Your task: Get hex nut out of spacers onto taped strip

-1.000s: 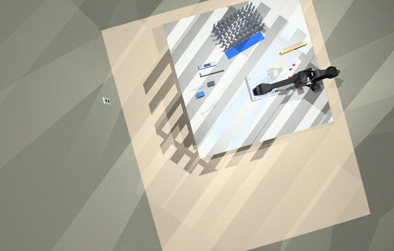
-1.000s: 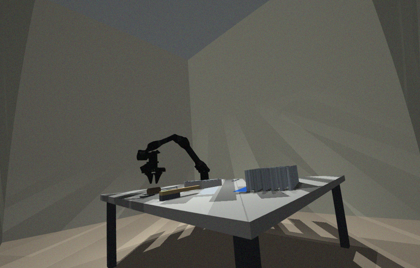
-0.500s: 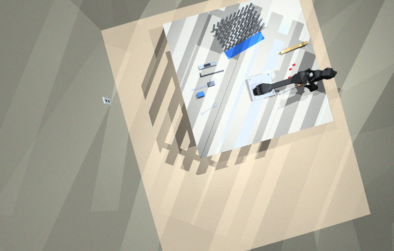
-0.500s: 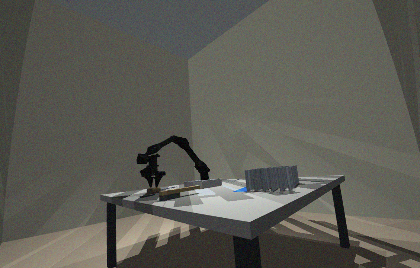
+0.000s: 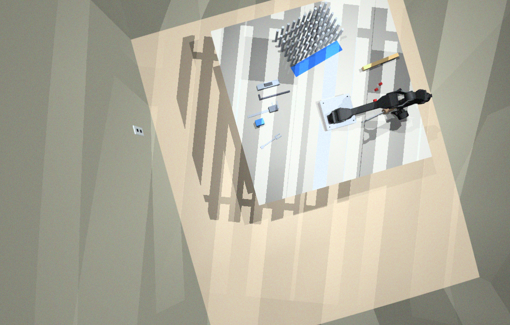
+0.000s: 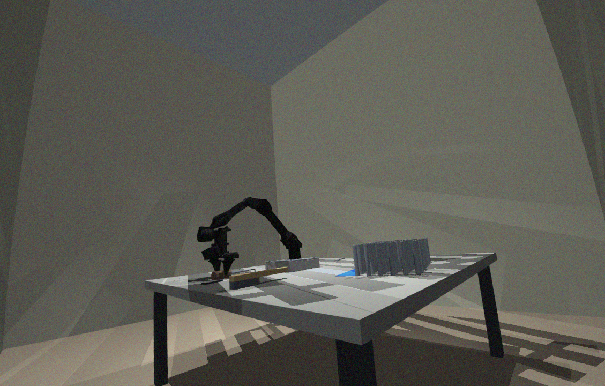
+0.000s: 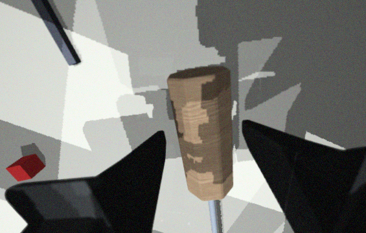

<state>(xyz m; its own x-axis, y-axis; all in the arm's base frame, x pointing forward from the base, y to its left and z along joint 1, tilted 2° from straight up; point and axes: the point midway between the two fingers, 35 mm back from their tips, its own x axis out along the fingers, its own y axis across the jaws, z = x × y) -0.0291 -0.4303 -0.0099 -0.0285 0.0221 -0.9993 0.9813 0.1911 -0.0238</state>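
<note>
Now: gripper tip 110 mm to the right of the wooden-handled pick and 20 mm past it. From my gripper tip the other things lie so: grey bar 790 mm to the left, 380 mm ahead; blue taped strip 480 mm ahead, 410 mm to the left, 10 mm below; blue block 920 mm to the left, 140 mm ahead, 10 mm above.
</note>
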